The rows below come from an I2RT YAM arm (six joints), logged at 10 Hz.
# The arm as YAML. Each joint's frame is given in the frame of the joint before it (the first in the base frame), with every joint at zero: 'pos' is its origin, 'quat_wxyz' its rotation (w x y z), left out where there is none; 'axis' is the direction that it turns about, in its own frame. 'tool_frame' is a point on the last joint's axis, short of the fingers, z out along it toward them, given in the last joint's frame.
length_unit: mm
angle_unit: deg
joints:
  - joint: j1
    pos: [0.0, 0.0, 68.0]
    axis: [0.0, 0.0, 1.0]
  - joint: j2
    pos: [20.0, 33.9, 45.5]
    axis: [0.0, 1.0, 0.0]
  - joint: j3
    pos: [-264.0, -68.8, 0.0]
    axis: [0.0, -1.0, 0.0]
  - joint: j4
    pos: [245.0, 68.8, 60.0]
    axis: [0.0, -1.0, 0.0]
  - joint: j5
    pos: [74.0, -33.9, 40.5]
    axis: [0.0, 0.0, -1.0]
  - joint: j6
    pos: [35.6, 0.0, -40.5]
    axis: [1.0, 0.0, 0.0]
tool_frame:
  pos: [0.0, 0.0, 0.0]
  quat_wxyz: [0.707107, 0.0, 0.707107, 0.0]
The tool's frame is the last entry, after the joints.
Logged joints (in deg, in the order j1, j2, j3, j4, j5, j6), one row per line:
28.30, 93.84, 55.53, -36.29, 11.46, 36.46
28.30, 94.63, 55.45, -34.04, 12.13, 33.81
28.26, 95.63, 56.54, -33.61, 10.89, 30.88
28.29, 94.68, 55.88, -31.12, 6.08, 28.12
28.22, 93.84, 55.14, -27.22, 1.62, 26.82
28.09, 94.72, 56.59, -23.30, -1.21, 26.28
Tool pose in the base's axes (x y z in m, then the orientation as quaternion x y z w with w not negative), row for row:
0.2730, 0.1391, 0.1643, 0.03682, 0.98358, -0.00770, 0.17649
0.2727, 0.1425, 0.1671, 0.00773, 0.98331, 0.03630, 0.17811
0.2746, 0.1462, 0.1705, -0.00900, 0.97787, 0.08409, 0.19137
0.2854, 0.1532, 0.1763, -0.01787, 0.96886, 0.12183, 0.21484
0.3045, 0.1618, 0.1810, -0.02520, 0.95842, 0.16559, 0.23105
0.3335, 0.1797, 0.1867, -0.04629, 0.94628, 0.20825, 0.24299
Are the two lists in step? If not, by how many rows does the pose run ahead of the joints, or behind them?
The pose runs 2 rows ahead of the joints: the pose in row i belongs to the joints in row i + 2.
